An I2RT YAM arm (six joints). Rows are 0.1 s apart.
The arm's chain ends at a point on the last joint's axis. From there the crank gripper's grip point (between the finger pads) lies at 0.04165 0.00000 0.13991 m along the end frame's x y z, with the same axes.
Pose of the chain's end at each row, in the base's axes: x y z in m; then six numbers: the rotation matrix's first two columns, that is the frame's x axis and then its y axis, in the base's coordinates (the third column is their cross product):
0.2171 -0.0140 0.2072 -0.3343 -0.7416 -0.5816 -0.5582 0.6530 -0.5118
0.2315 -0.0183 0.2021 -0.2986 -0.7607 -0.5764 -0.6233 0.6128 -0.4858
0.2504 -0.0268 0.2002 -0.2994 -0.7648 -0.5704 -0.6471 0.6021 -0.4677
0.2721 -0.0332 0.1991 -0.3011 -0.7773 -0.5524 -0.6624 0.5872 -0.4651
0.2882 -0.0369 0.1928 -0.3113 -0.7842 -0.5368 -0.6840 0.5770 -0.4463
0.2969 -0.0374 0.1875 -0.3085 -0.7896 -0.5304 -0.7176 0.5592 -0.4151
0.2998 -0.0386 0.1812 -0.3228 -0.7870 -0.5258 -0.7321 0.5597 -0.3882
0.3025 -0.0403 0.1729 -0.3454 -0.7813 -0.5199 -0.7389 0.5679 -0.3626
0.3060 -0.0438 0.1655 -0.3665 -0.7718 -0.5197 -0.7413 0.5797 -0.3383
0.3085 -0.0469 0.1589 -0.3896 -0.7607 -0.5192 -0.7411 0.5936 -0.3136
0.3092 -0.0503 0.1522 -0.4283 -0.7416 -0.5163 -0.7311 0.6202 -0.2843
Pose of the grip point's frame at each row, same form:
0.3094 -0.0234 0.0945 -0.3343 -0.7416 -0.5816 -0.5582 0.6530 -0.5118
0.3202 -0.0200 0.0862 -0.2986 -0.7607 -0.5764 -0.6233 0.6128 -0.4858
0.3360 -0.0266 0.0820 -0.2994 -0.7648 -0.5704 -0.6471 0.6021 -0.4677
0.3555 -0.0340 0.0793 -0.3011 -0.7773 -0.5524 -0.6624 0.5872 -0.4651
0.3675 -0.0376 0.0703 -0.3113 -0.7842 -0.5368 -0.6840 0.5770 -0.4463
0.3714 -0.0350 0.0620 -0.3085 -0.7896 -0.5304 -0.7176 0.5592 -0.4151
0.3703 -0.0351 0.0534 -0.3228 -0.7870 -0.5258 -0.7321 0.5597 -0.3882
0.3691 -0.0366 0.0430 -0.3454 -0.7813 -0.5199 -0.7389 0.5679 -0.3626
0.3694 -0.0394 0.0341 -0.3665 -0.7718 -0.5197 -0.7413 0.5797 -0.3383
0.3688 -0.0418 0.0260 -0.3896 -0.7607 -0.5192 -0.7411 0.5936 -0.3136
0.3657 -0.0454 0.0177 -0.4283 -0.7416 -0.5163 -0.7311 0.6202 -0.2843

